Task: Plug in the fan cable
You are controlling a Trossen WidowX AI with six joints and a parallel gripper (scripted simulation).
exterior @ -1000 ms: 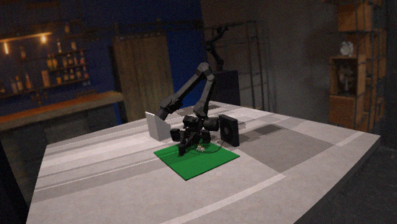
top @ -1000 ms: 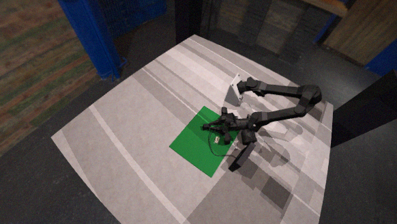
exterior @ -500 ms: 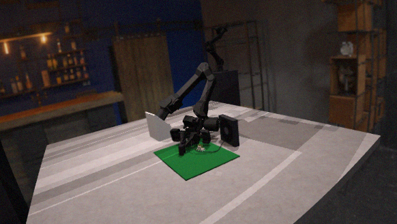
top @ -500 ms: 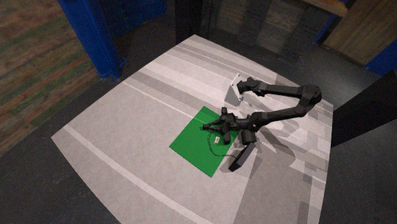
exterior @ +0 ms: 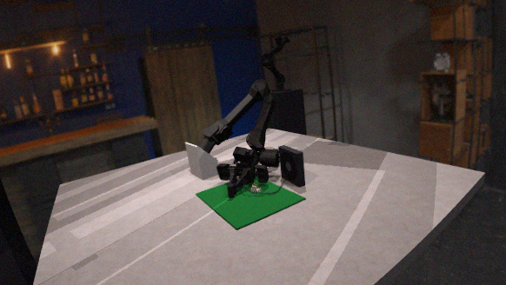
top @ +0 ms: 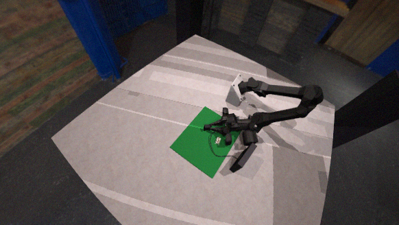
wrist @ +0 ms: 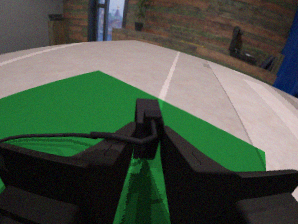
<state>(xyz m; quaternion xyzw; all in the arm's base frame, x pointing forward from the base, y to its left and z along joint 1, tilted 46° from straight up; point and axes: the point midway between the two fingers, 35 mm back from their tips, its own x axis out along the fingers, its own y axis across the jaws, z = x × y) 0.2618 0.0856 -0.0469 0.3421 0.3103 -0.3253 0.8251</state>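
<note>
Now: gripper tip 40 mm short of the green board, 30 mm to the right of it and 50 mm above it. From my gripper tip the other things lie so: white four-pin header: 20 mm ahead, 70 mm to the left, 30 mm below; black fan: 40 mm ahead, 200 mm to the left, 30 mm above; black plug: 10 mm ahead, 10 mm to the right, 10 mm below.
</note>
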